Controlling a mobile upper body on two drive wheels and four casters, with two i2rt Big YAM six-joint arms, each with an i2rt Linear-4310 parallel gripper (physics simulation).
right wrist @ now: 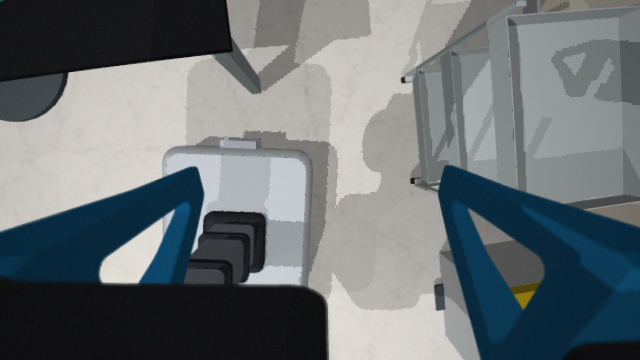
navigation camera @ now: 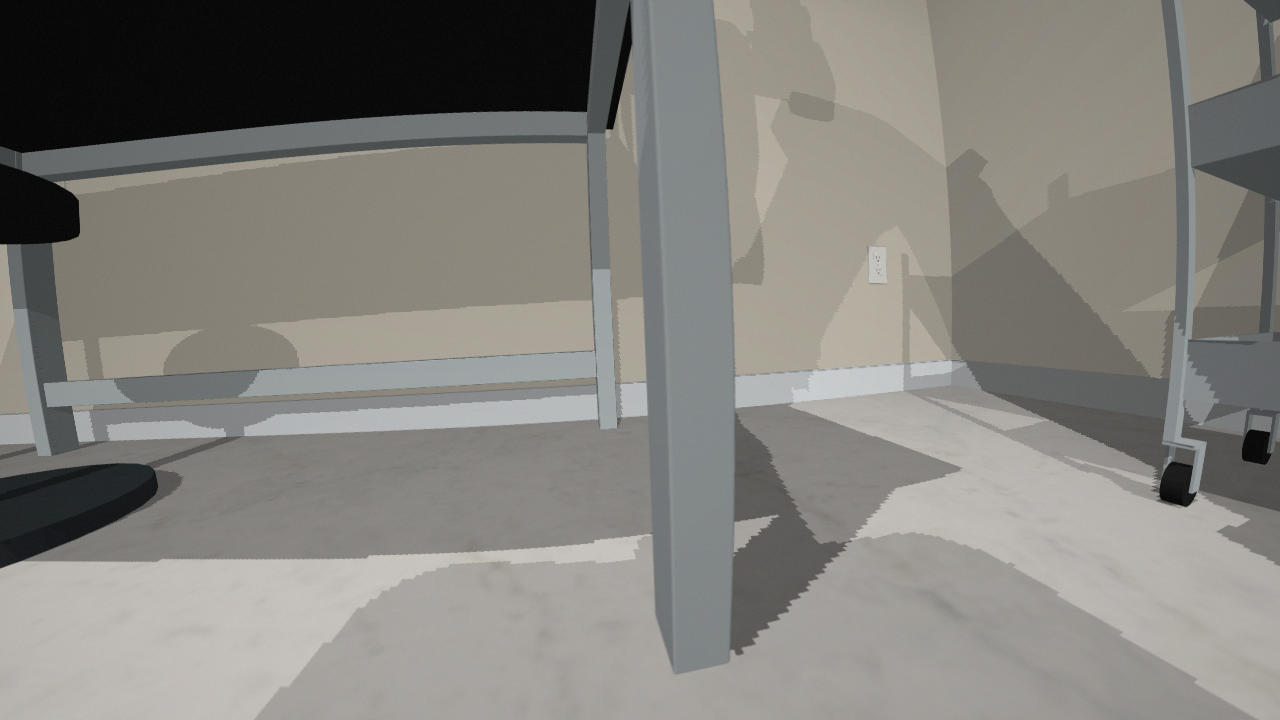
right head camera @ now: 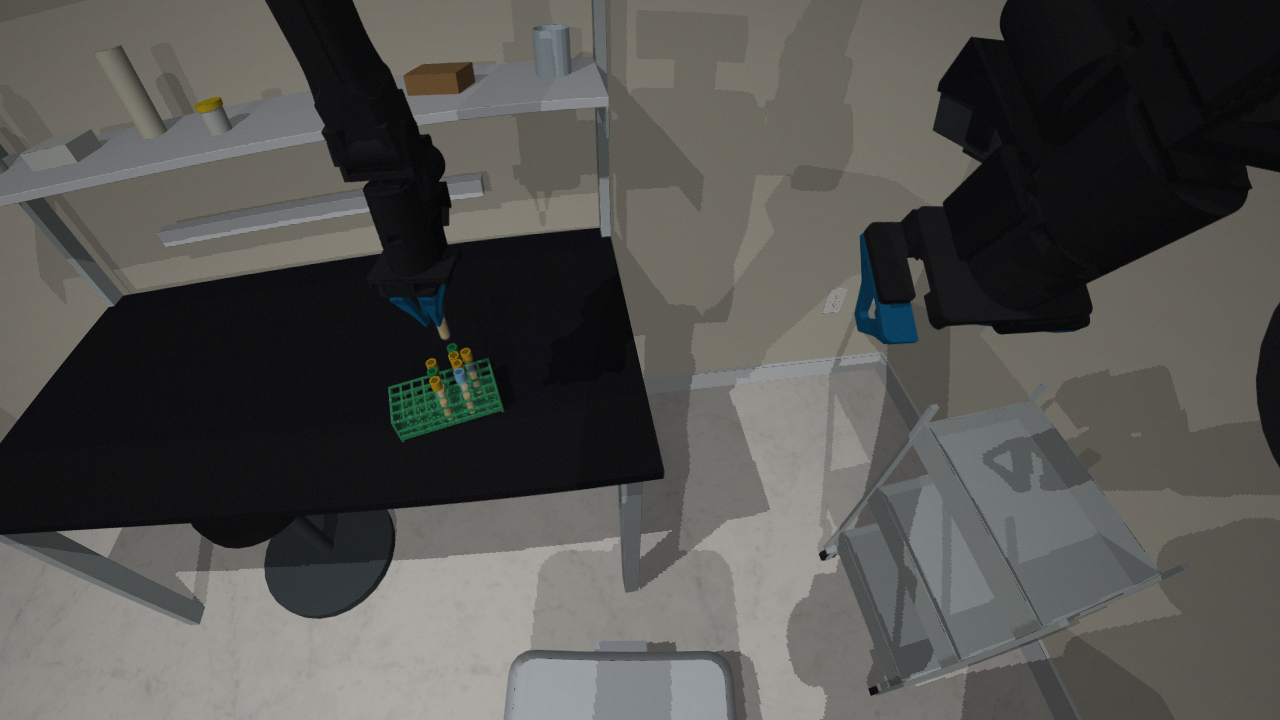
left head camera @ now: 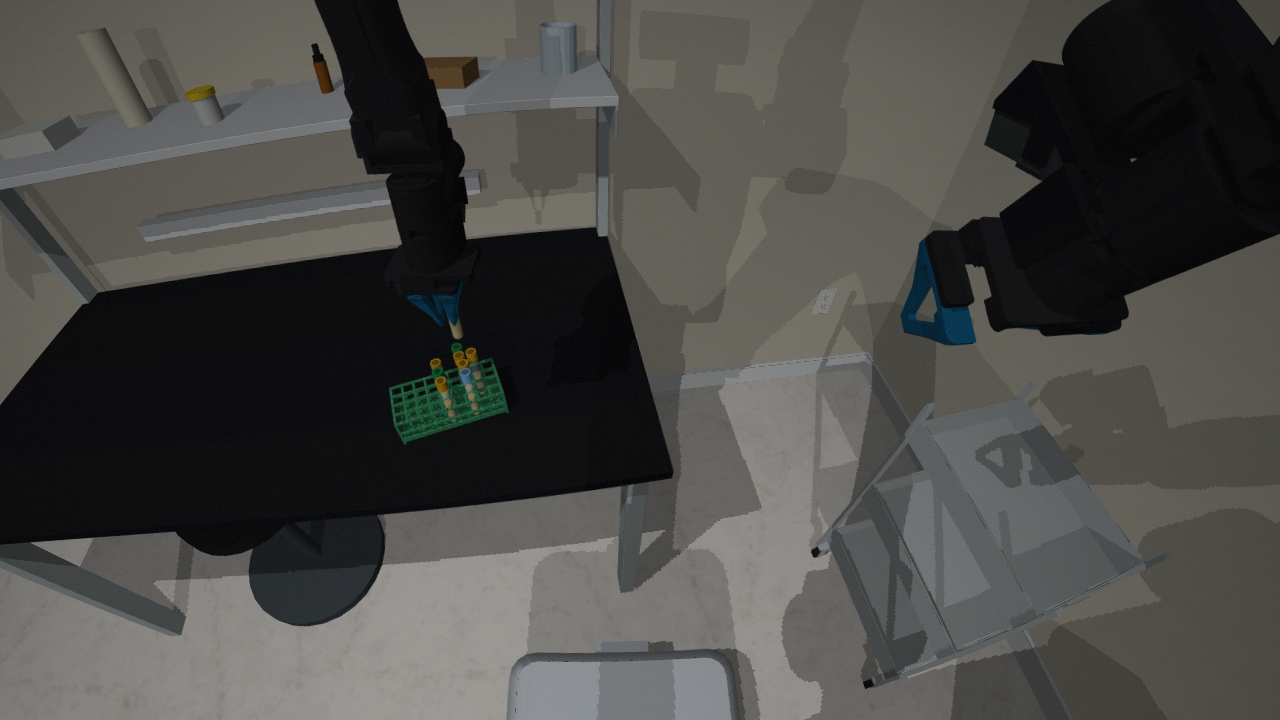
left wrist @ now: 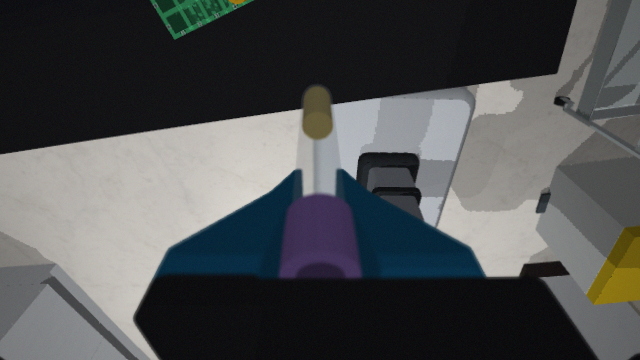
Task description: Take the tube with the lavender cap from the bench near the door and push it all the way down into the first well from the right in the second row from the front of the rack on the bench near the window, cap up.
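Frame: origin at the left arm's base, x ahead, y down, z left, level; millimetres.
Where they show: left gripper, fingertip midpoint: (right head camera: 434, 323) (left head camera: 449, 322) (left wrist: 319, 181); right gripper, fingertip midpoint: (right wrist: 321, 179) (right head camera: 918, 318) (left head camera: 956, 320).
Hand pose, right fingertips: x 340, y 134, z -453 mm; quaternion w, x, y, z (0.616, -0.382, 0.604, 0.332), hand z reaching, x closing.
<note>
Each offset is from my right fingertips to the top centre of the thing. "pt": to the spot under its first point. Level surfaces: height alone.
My left gripper (left head camera: 450, 319) (right head camera: 437, 320) (left wrist: 319, 181) is shut on the tube with the lavender cap @[dx +237, dy +148, dz +463 mm] (left wrist: 320, 230). In the left wrist view the cap is nearest the camera and the tan lower end points away. In the head views the tube's lower end @[pt dx +231, dy +240, dz +461 mm] (left head camera: 457, 331) (right head camera: 443, 331) sticks out below the fingers, above the bench and behind the rack as pictured. The green rack @[pt dx +232, dy +500, dz +619 mm] (left head camera: 404, 438) (right head camera: 402, 436) (left wrist: 175, 36) stands on the black bench @[dy +514 mm] (left head camera: 223, 376) (right head camera: 223, 376) and holds several tubes with orange, green and blue caps. My right gripper (right wrist: 321, 179) is open and empty, right of the bench.
A shelf @[dy +57 mm] (left head camera: 268, 111) (right head camera: 268, 116) with containers runs above the bench's back. A stool base @[dx +279, dy +1246, dz +1199 mm] (left head camera: 317, 573) (right head camera: 331, 564) stands below the bench. A bench leg @[pt dx +202, dy +1065, dz +209 mm] (navigation camera: 689, 358) is close in the navigation view. A grey cart @[pt dx +59, dy +582, dz -435 mm] (left head camera: 971, 528) (right wrist: 502, 100) stands at the right.
</note>
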